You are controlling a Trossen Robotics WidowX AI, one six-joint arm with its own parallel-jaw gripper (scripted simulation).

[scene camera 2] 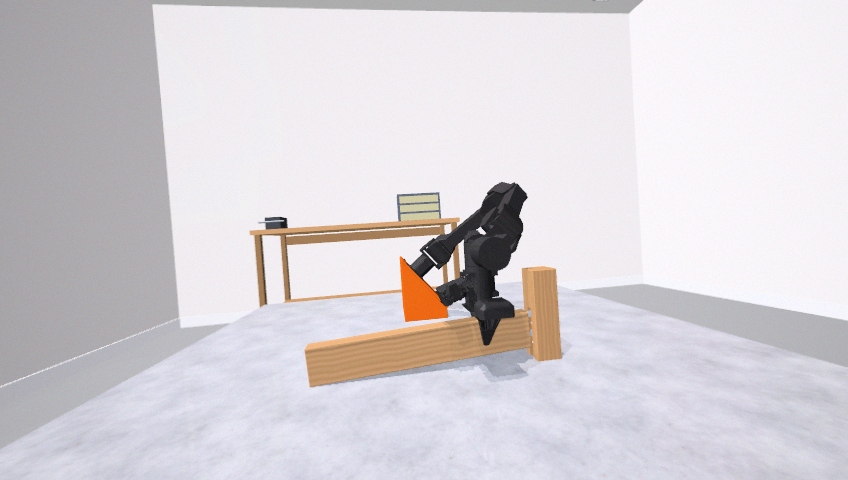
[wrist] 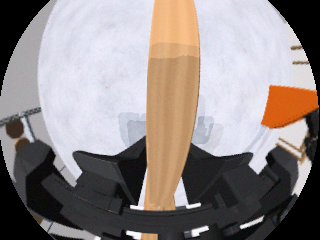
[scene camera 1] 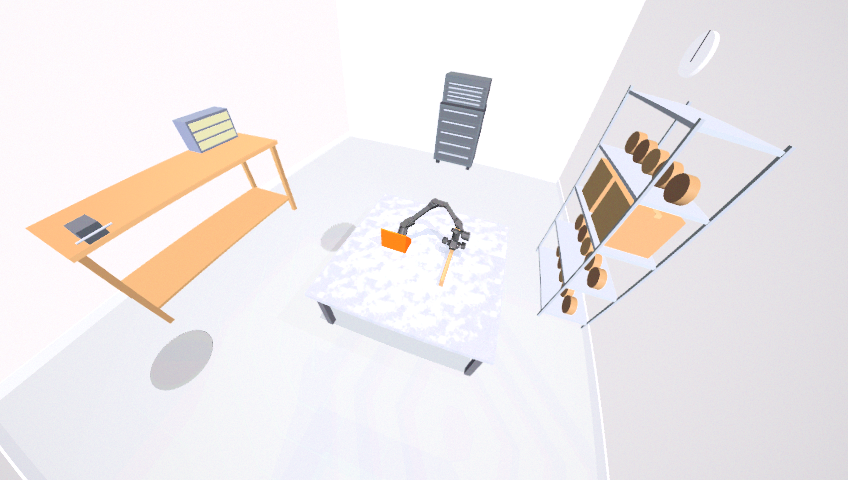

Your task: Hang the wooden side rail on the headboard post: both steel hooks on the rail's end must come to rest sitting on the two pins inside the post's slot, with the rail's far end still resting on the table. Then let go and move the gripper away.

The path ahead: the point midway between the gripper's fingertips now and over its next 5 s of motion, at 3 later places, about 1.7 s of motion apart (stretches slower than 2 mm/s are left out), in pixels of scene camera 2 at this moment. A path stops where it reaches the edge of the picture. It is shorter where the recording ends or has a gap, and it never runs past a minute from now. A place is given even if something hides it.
My gripper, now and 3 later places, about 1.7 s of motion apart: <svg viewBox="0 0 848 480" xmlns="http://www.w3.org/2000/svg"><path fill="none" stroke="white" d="M483 342L486 342L487 345L473 328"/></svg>
